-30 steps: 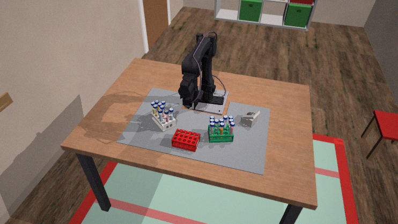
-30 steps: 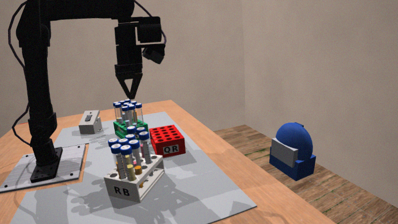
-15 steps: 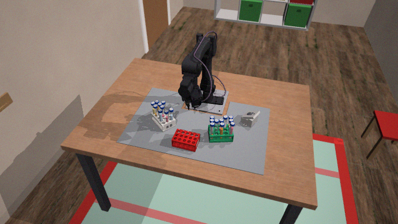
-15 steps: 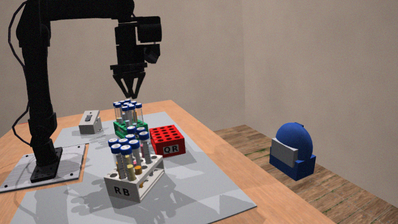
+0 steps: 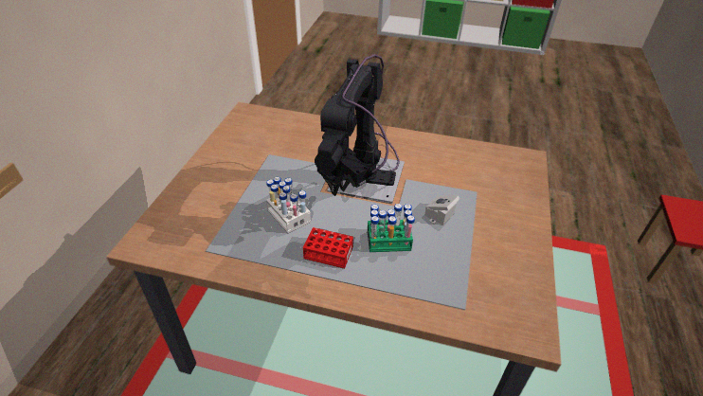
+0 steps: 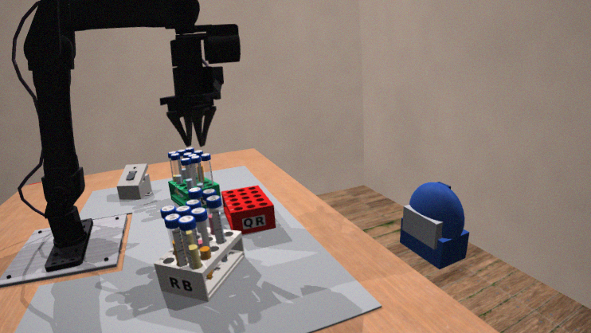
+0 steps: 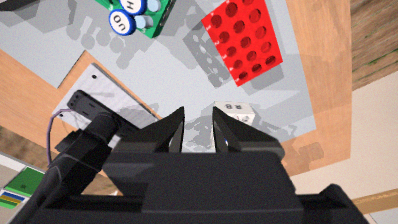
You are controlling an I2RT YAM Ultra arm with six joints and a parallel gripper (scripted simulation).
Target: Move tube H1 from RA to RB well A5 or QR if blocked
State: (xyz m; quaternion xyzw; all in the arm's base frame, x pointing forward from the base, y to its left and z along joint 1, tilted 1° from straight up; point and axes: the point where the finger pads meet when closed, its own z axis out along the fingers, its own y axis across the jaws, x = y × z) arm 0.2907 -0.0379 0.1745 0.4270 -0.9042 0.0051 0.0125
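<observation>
Now: the clear tube 180 mm to the left of my hand, 110 mm below it and 30 mm behind it. Also, from my hand: red rack QR: 150 mm below, 80 mm ahead, 10 mm to the right; grey done button box: 300 mm to the left, 160 mm behind, 130 mm below; white rack RB: 170 mm to the right, 150 mm below, 40 mm behind.
</observation>
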